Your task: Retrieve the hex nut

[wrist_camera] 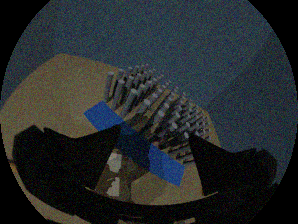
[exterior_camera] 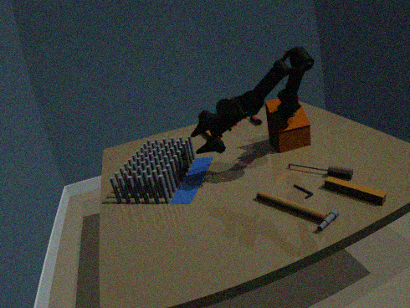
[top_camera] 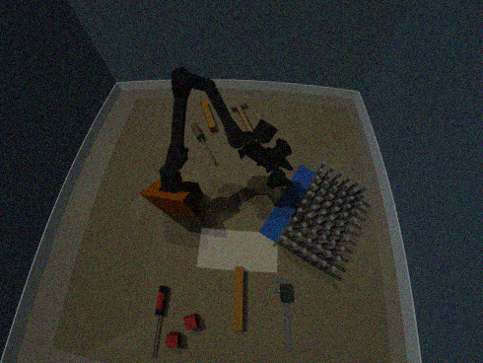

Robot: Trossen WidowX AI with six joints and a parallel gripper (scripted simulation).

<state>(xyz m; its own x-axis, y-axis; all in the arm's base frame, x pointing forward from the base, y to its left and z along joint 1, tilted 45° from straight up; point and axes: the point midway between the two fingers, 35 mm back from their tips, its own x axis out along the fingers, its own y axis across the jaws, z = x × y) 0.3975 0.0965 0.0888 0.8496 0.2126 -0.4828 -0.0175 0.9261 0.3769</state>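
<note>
My gripper tip is 400 mm past the hook tool, 170 mm to the right of it and 140 mm above it. Round my gripper tip: blue taped strip (20 mm ahead, 30 mm to the right, 150 mm below); hex key (310 mm behind, 280 mm to the left, 150 mm below).
</note>
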